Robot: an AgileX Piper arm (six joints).
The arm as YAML. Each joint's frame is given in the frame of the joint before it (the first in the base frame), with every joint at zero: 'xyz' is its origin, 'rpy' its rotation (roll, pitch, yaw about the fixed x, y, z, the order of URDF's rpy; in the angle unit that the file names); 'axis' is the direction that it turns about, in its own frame. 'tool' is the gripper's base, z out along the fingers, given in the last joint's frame.
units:
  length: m
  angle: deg
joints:
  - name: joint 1
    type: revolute
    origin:
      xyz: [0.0, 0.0, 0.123]
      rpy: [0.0, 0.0, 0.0]
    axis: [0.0, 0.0, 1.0]
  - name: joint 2
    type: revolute
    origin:
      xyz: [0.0, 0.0, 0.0]
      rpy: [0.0, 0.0, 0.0]
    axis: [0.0, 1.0, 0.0]
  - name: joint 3
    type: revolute
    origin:
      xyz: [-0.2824, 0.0, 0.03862]
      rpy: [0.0, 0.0, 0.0]
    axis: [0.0, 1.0, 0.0]
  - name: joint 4
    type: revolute
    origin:
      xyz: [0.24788, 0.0, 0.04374]
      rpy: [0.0, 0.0, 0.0]
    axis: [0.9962, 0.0, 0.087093]
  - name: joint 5
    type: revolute
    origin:
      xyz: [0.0, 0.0, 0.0]
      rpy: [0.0, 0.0, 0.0]
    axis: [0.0, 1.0, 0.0]
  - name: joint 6
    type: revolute
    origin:
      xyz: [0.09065, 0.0, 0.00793]
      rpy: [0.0, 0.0, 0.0]
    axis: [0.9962, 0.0, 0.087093]
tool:
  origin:
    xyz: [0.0, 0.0, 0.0]
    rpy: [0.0, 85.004, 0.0]
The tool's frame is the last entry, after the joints.
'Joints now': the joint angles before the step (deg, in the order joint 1, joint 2, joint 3, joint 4, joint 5, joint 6). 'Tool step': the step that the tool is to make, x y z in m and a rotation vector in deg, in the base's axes. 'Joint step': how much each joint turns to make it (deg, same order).
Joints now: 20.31 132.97 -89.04 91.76 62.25 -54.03
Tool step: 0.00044 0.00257 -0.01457 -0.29 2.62 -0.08
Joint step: 0.27 2.07 -0.45 0.22 0.11 1.06
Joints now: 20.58 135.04 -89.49 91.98 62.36 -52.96
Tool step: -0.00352 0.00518 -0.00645 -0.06 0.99 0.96
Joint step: 0.72 0.84 0.00 0.00 0.38 0.14
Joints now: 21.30 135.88 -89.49 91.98 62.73 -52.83
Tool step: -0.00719 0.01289 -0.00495 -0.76 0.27 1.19
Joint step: 1.89 0.50 0.01 0.01 -0.92 0.00
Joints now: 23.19 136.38 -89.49 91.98 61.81 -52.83
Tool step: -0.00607 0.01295 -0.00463 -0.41 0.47 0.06
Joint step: 1.90 0.53 0.00 1.10 -1.49 0.00
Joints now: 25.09 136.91 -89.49 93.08 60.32 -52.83
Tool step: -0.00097 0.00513 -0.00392 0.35 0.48 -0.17
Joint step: 0.65 0.78 -0.41 1.00 -0.24 -0.12
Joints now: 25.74 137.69 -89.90 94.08 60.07 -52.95
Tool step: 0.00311 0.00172 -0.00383 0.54 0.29 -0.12
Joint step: 0.00 1.17 -1.22 0.47 0.32 0.12
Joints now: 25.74 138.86 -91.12 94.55 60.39 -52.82
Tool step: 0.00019 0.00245 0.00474 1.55 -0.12 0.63
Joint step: 0.15 -0.01 -0.66 0.67 1.27 0.00
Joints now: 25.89 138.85 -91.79 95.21 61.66 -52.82
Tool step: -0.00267 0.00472 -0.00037 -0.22 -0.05 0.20
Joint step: 0.70 0.00 0.00 0.17 -0.52 0.00
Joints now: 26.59 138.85 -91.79 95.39 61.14 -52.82
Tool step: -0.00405 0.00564 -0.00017 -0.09 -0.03 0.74
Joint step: 0.84 0.00 0.01 0.00 -0.14 -0.01
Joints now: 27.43 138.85 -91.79 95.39 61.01 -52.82
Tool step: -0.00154 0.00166 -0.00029 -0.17 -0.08 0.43
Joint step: 0.26 0.00 0.00 -0.26 0.00 0.01
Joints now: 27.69 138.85 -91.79 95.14 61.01 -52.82
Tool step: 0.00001 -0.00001 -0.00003 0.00 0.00 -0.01
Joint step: 0.00 0.00 0.00 0.01 -0.01 -0.01
